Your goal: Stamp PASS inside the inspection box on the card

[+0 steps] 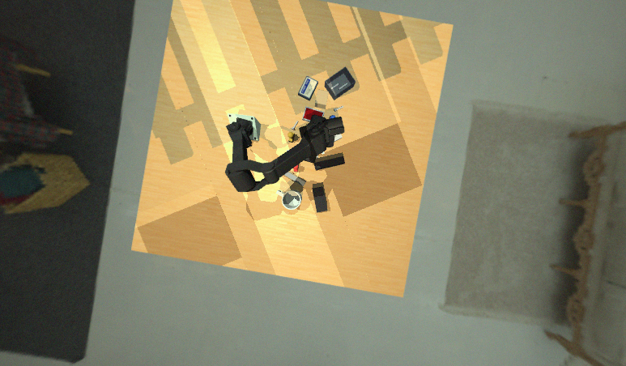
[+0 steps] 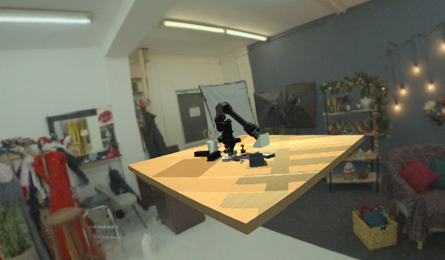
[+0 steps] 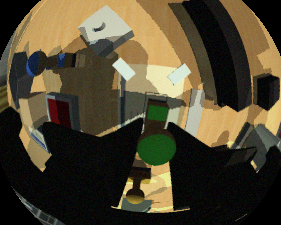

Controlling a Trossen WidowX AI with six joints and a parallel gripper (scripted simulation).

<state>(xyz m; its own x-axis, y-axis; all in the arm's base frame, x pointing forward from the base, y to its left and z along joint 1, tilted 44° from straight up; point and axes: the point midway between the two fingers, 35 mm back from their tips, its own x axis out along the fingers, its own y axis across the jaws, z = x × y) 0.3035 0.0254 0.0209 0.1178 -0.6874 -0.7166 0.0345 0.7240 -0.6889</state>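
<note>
The white card lies 30 mm below my gripper tip and 10 mm to the left of it. The rest, counted from my gripper tip: yellow-knobbed stamp: 100 mm behind, 10 mm to the left, 10 mm below; then red stamp: 120 mm to the right, 50 mm behind, 10 mm below; then green-knobbed PASS stamp: right at my gripper tip.
</note>
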